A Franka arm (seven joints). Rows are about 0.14 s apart.
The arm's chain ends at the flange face. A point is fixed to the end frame.
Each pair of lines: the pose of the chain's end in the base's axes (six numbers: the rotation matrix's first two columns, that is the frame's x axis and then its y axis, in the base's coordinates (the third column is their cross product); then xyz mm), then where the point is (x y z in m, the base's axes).
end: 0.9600 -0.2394 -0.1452 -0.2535 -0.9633 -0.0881 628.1 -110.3 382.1
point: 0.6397 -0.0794 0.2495
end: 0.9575 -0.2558 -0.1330 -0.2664 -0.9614 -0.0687 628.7 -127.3 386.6
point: 0.6416 -0.0995 0.2535
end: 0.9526 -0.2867 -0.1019 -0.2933 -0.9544 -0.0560 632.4 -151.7 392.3
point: 0.6497 -0.1272 0.2590
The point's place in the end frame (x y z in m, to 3 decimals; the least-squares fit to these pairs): 0.023 -0.021 0.133
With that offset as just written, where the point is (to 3 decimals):
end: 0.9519 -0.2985 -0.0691 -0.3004 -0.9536 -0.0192 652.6 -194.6 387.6
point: 0.673 -0.176 0.254
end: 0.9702 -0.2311 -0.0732 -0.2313 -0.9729 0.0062 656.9 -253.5 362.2
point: 0.674 -0.237 0.228
